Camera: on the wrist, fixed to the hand. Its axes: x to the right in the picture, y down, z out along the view.
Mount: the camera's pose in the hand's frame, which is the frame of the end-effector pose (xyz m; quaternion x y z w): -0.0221 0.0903 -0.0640 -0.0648 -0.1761 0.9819 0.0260
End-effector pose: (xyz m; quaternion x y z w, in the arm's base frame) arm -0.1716 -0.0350 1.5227 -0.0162 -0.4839 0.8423 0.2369
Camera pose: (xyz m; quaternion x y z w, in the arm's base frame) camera -0.1702 -0.0304 1.4099 0.3426 0.0930 -0.2260 0.9071
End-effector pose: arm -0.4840 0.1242 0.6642 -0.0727 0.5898 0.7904 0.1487
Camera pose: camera -0.4960 0.0364 0.7341 -0.7068 -0.0093 -0.2176 0.6731
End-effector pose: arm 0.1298 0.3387 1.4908 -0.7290 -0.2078 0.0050 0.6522
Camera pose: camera 0.1542 0.2655 1.4085 0.2644 -0.5952 -0.7554 0.0718
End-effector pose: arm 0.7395 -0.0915 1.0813 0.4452 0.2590 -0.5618 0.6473
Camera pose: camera 0.8314 -0.0275 1.0955 0.1250 -0.5080 0.5594 0.6429
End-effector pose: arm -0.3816 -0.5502 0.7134 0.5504 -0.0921 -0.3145 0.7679
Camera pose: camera -0.3333 -0.4692 0.7753 -0.1813 -0.6577 0.6429 0.3482
